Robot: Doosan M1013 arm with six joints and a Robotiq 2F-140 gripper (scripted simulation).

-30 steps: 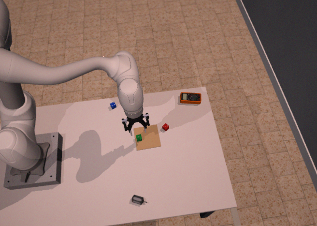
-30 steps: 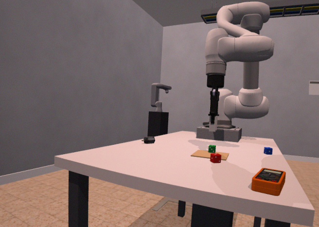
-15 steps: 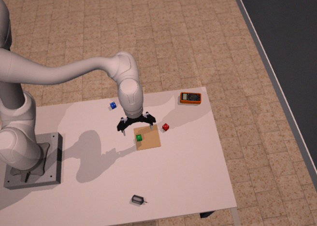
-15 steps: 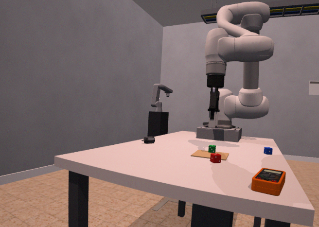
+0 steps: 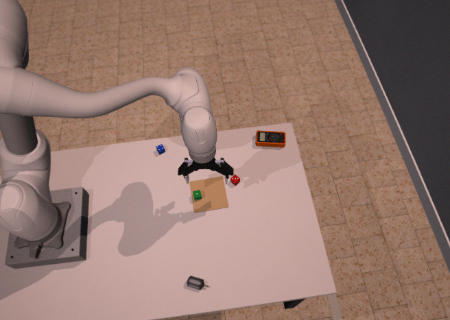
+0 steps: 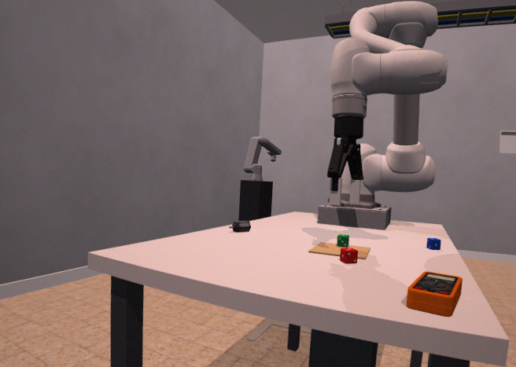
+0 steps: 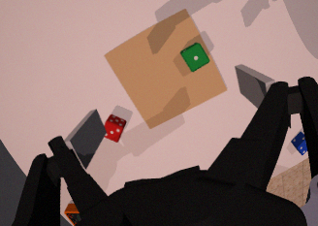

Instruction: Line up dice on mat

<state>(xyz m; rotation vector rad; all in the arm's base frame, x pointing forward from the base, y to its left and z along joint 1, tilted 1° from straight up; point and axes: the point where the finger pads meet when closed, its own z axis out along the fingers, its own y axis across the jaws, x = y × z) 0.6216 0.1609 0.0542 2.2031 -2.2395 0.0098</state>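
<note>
My gripper is now 12 cm above the red die, 11 cm short of it and 5 cm to the right of it. Round my hand: green die 11 cm below, 5 cm behind, 2 cm to the right; tan mat 13 cm below; blue die 21 cm behind, 20 cm to the left, 12 cm below.
</note>
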